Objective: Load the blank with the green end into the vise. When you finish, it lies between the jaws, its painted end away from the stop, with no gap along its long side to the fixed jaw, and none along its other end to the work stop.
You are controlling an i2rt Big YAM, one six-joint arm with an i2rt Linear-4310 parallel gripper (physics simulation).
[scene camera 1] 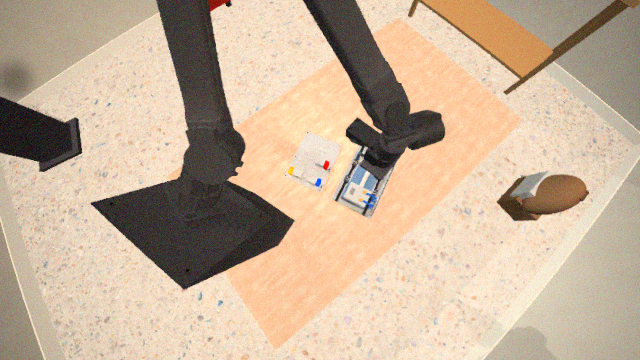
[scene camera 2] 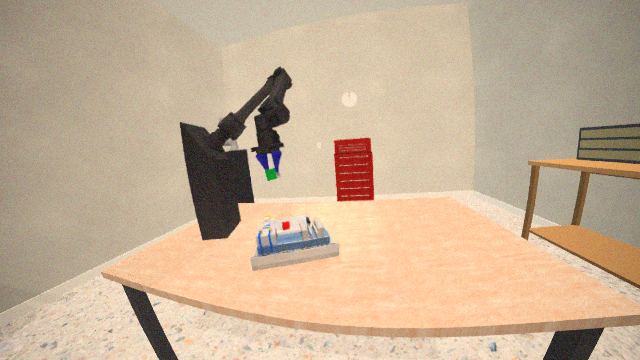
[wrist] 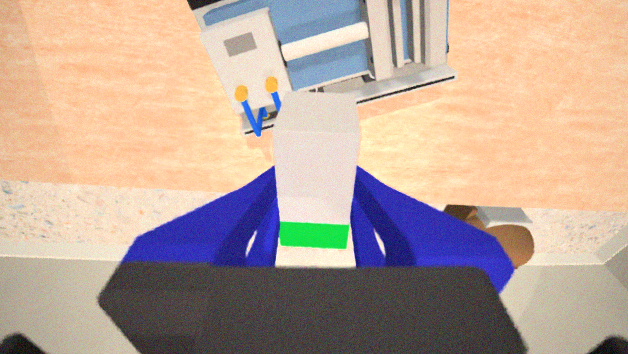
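Note:
The blank with the green end point(scene camera 2: 271, 174) point(wrist: 317, 175) is a pale block, held between the blue fingers of my gripper point(scene camera 2: 270, 167) point(wrist: 315, 176), which is shut on it. In the wrist view its green end is nearer the gripper body and its bare end points up the view. The vise point(scene camera 1: 356, 192) point(scene camera 2: 295, 244) point(wrist: 327, 65), blue and grey with a white rod, stands on the table, and the blank is held in the air above it. In the wrist view the jaws are at the upper right. In scene camera 1 the arm hides part of the vise and the blank.
A light board point(scene camera 1: 315, 155) with red, blue and yellow pieces lies beside the vise. Blue hoses with yellow fittings point(wrist: 241, 93) stand on the vise's grey housing point(wrist: 240, 60). The arm's black pedestal point(scene camera 1: 190, 235) point(scene camera 2: 215, 200) stands at the table's side.

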